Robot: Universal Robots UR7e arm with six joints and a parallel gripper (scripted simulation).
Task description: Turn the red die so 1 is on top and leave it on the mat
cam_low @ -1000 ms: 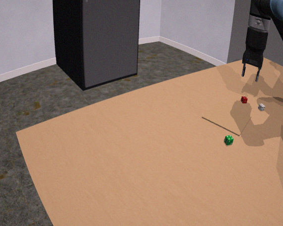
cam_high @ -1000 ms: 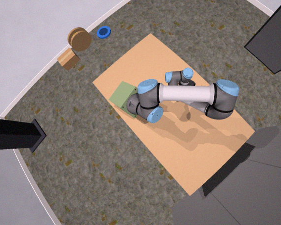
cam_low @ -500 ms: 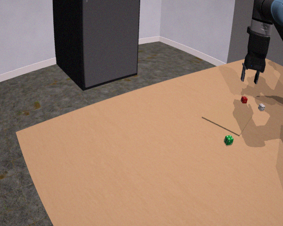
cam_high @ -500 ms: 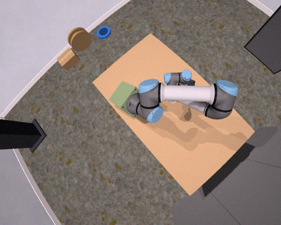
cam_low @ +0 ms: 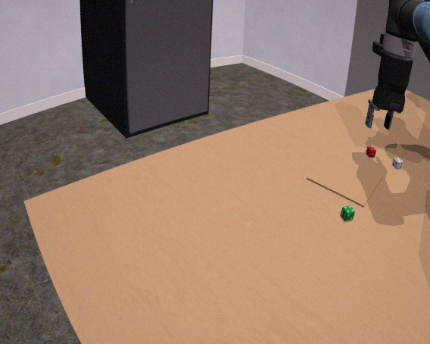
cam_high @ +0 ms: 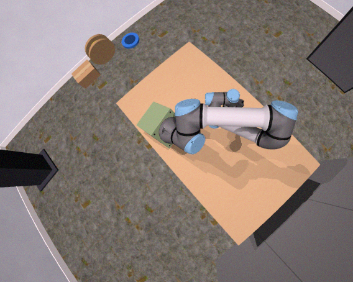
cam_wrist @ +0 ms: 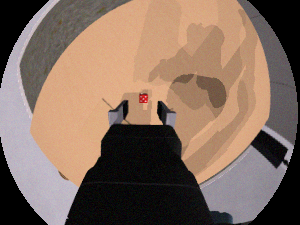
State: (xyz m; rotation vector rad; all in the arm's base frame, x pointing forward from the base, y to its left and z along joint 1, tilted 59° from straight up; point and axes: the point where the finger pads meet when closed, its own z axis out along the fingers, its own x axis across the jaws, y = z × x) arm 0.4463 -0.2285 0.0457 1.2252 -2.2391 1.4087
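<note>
The red die is 9 cm below my hand. Also, from my hand: white die: 8 cm behind, 2 cm to the right, 9 cm below; mat: 1 cm behind, 15 cm to the left, 10 cm below; green die: 7 cm behind, 26 cm to the left, 9 cm below.
</note>
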